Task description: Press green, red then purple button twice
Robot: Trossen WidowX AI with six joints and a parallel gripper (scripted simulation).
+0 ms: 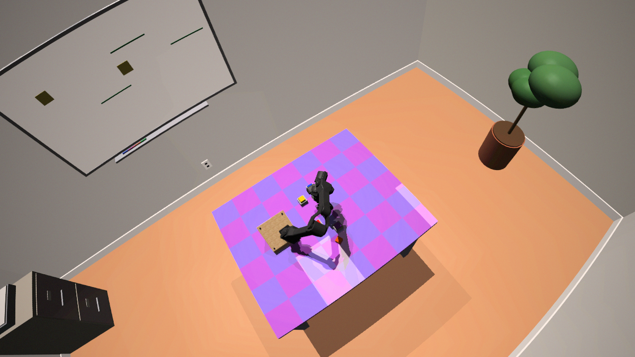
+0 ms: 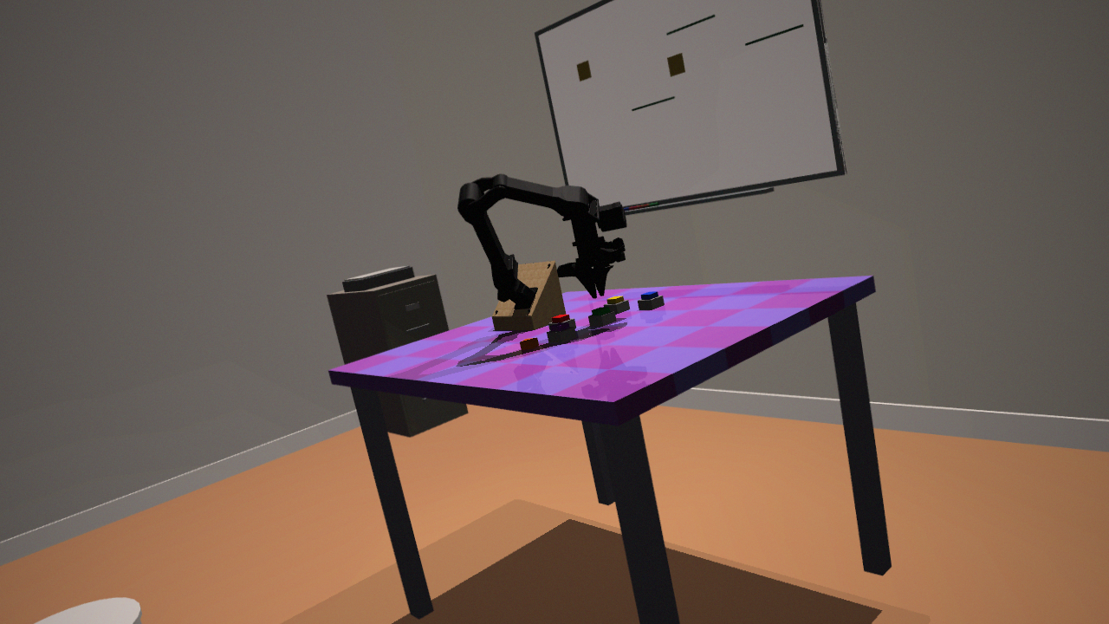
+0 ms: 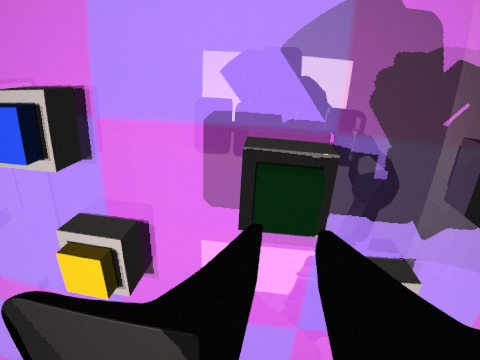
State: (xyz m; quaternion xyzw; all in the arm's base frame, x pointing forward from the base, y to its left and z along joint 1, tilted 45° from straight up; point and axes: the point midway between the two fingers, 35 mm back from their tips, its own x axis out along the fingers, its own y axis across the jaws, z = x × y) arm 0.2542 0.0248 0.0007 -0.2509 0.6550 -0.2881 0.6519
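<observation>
My gripper tip is now 40 mm above the green button. From my gripper tip the other things lie so: blue button: 30 mm ahead, 160 mm to the left, 40 mm below; then red button: 80 mm behind, 70 mm to the right, 40 mm below; then yellow button: 60 mm behind, 120 mm to the left, 40 mm below.
</observation>
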